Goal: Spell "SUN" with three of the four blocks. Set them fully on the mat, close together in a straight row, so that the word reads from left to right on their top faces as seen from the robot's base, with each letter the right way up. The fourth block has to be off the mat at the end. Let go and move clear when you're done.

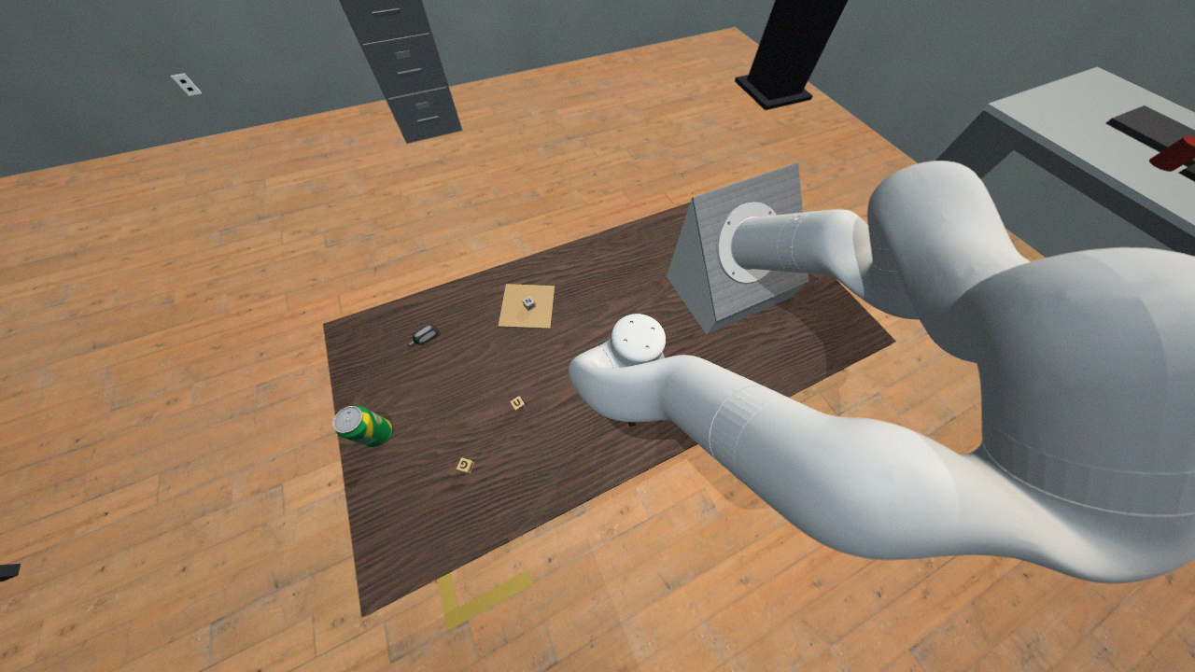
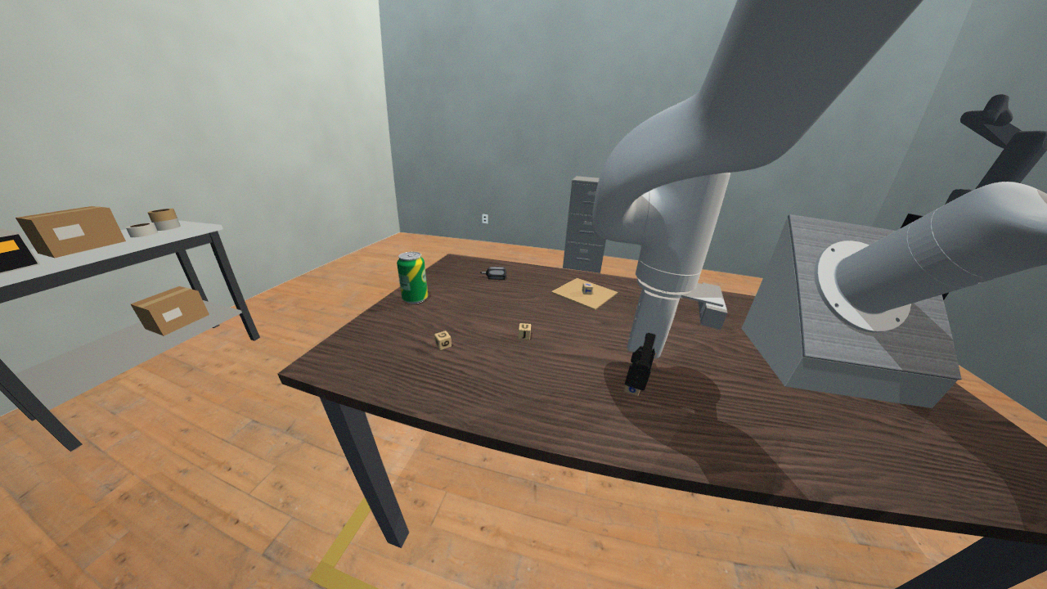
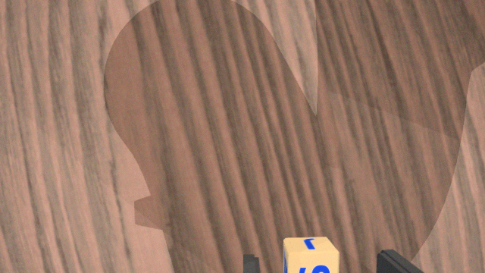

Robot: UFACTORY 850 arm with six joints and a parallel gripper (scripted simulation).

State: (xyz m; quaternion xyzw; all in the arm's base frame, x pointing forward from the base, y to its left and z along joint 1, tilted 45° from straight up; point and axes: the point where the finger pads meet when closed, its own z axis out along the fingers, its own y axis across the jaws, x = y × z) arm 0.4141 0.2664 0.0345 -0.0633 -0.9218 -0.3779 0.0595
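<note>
My hand is 4 cm above the s block. From my hand the other things lie so: n block: 12 cm ahead, 35 cm to the right, 3 cm below; g block: 37 cm ahead, 4 cm below; u block: 23 cm ahead, 9 cm to the right, 4 cm below.
</note>
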